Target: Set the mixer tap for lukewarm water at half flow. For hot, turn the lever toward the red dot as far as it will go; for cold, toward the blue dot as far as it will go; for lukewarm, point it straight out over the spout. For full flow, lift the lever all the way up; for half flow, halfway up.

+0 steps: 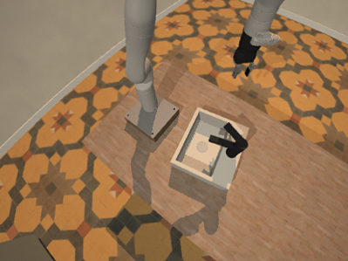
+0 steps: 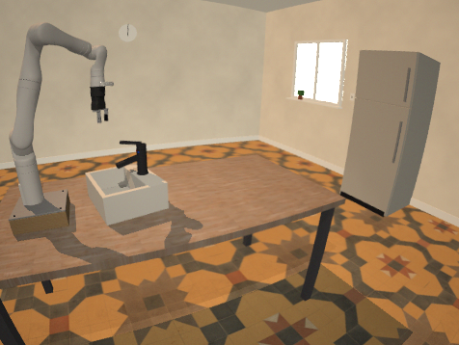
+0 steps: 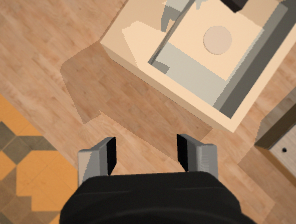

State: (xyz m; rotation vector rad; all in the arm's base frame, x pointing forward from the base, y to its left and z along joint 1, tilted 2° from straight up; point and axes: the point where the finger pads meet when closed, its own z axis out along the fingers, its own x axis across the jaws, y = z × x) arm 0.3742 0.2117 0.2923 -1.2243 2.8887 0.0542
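Now: hand 210 mm to the left of the black lever, 100 mm short of it and 90 mm above it. Round my hand: sink basin: 320 mm below, 240 mm to the right, 30 mm ahead; black mixer tap: 220 mm to the right, 140 mm below, 130 mm ahead.
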